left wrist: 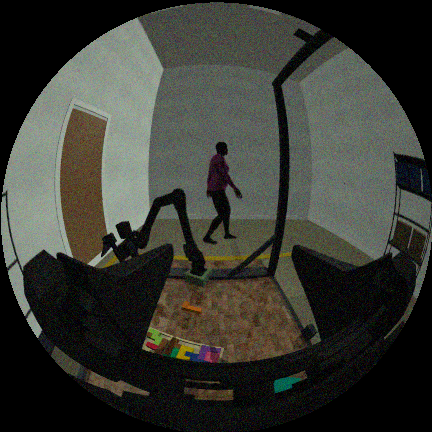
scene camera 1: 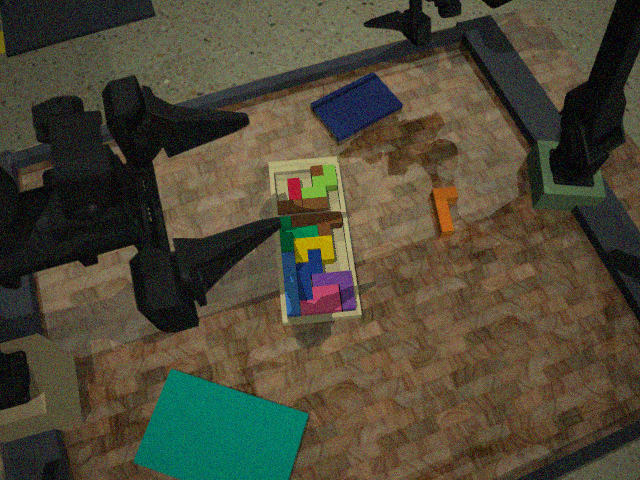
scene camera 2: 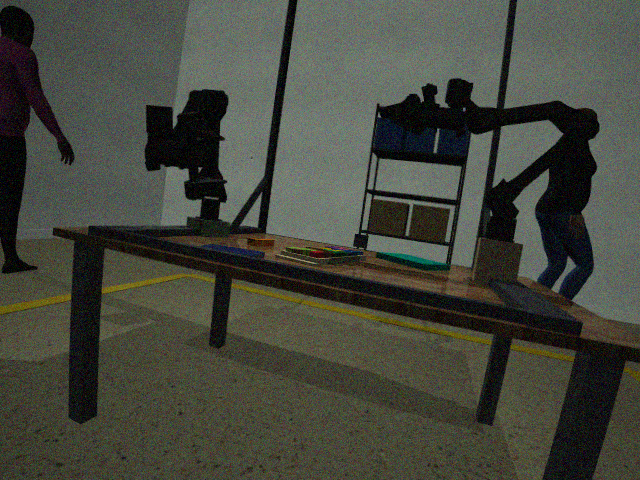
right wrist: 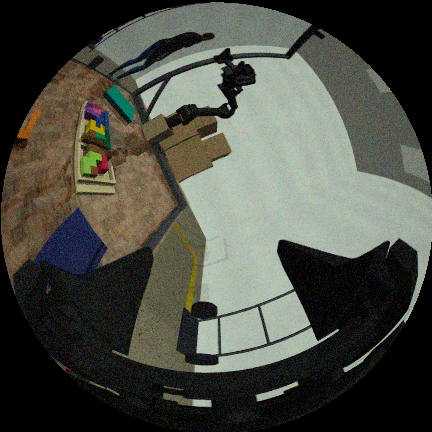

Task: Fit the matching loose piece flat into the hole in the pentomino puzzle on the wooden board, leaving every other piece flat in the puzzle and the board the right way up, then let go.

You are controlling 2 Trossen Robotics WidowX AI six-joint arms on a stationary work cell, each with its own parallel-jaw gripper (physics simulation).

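Seen in the pictures: left gripper, between the fingertips: [left wrist: 235,251] [scene camera 1: 263,167] [scene camera 2: 386,114] [right wrist: 234,53]; right gripper, between the fingertips: [scene camera 2: 225,161] [right wrist: 215,251]; left arm's base, origin of its link: [scene camera 1: 1,382] [scene camera 2: 499,240] [right wrist: 167,123]; right arm's base, origin of its link: [left wrist: 198,270] [scene camera 1: 571,168] [scene camera 2: 208,219].
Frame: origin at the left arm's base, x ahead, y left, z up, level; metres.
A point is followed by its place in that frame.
Observation:
The wooden board [scene camera 1: 305,163] {y 0.260, x 0.458, z -0.110 m} [right wrist: 78,160] {y 0.201, x 0.498, z -0.100 m} lies mid-table with multicoloured pieces in it. Pale floor shows near the red piece [scene camera 1: 294,188] {y 0.209, x 0.425, z -0.091 m} and right of the yellow piece [scene camera 1: 315,246] {y 0.104, x 0.428, z -0.091 m}; the exact hole outline is hard to tell. An orange L-shaped piece [scene camera 1: 443,214] {y 0.102, x 0.636, z -0.097 m} [scene camera 2: 260,242] {y 0.136, x 0.634, z -0.104 m} [left wrist: 191,308] {y 0.108, x 0.633, z -0.097 m} [right wrist: 30,125] lies loose on the table, right of the board in scene camera 1. My left gripper [scene camera 1: 264,171] {y 0.000, x 0.351, z 0.317 m} [left wrist: 235,251] {y 0.000, x 0.351, z 0.317 m} is open and empty, raised above the table, one fingertip overlapping the board's left edge in scene camera 1. My right gripper [right wrist: 215,251] {y 0.398, x 0.586, z 0.087 m} is open and empty, high and away from the board.
A blue tray [scene camera 1: 356,105] {y 0.347, x 0.576, z -0.104 m} [scene camera 2: 233,251] {y 0.366, x 0.559, z -0.104 m} [right wrist: 72,242] {y 0.335, x 0.565, z -0.104 m} lies above the board in scene camera 1. A teal slab [scene camera 1: 222,428] {y -0.110, x 0.235, z -0.098 m} [scene camera 2: 412,260] {y -0.054, x 0.222, z -0.098 m} [right wrist: 120,104] {y -0.088, x 0.249, z -0.098 m} lies at lower left there. Dark rails edge the table. The right arm stands on a green block [scene camera 1: 568,200] {y 0.062, x 0.834, z -0.082 m}, the left on a beige one.

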